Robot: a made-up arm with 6 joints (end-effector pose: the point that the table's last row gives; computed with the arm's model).
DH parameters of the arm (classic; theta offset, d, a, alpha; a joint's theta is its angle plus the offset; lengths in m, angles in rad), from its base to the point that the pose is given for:
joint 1: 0 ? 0.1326 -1.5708
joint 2: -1.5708 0 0.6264 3.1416
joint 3: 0 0 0.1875 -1.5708
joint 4: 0 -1.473 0 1.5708
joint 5: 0 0 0 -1.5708
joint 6: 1.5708 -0.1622 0 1.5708
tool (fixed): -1.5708 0 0 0
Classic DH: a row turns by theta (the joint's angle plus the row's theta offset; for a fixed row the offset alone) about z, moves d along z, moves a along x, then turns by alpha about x.
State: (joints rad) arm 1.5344 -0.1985 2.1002 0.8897 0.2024 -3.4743
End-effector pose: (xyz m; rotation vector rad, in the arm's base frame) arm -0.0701 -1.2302 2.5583 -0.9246 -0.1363 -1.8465
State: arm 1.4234 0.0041 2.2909 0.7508 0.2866 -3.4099
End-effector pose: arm -0.1926 -1.0840 2.5743 -0.8223 -0.1096 -1.9661
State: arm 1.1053 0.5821 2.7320 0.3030 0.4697 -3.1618
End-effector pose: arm -0.2996 -0.5477 2.6005 -0.6820 -0.1179 -2.1706
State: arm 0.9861 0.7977 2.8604 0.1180 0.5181 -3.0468
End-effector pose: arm -0.2380 -0.3424 2.5981 -0.7128 -0.1349 -2.1931
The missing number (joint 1, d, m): 0.8643
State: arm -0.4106 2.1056 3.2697 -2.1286 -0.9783 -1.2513
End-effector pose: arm 1.0105 -0.3154 2.0834 1.8640 0.7457 1.6263
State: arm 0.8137 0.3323 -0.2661 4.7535 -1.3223 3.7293
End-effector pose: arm 1.0458 1.3355 0.7538 -1.0145 -1.6323 1.7638
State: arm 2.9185 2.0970 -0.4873 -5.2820 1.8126 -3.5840
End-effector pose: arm 0.3596 -0.2176 -0.4400 -0.5771 1.9664 -1.2817
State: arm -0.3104 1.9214 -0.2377 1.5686 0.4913 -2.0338
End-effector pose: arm 0.0045 0.0789 -0.7993 1.1325 2.0433 -0.3723
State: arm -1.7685 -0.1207 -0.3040 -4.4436 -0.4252 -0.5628
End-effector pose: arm -0.3948 -1.6426 1.3926 -0.6760 1.4198 -1.7603
